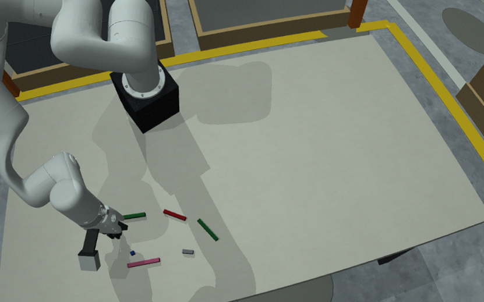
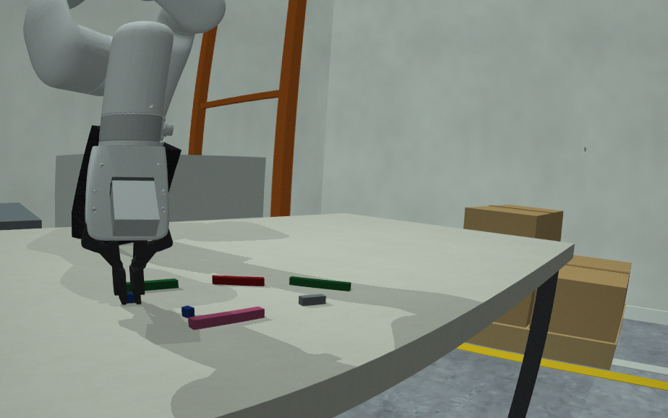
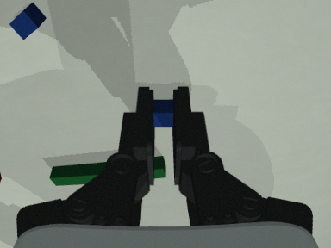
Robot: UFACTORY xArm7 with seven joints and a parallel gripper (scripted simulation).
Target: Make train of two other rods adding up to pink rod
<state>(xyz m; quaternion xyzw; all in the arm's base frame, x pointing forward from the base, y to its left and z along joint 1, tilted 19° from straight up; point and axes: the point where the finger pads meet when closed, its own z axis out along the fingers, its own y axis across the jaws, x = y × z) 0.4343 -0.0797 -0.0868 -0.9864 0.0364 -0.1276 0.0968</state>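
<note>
Right now the pink rod is 8 cm ahead of my hand, 9 cm to the left of it and 2 cm below it. The rest, counted from my hand: grey rod: 6 cm ahead, 21 cm to the left, 2 cm below; then red rod: 5 cm behind, 17 cm to the left, 2 cm below.
</note>
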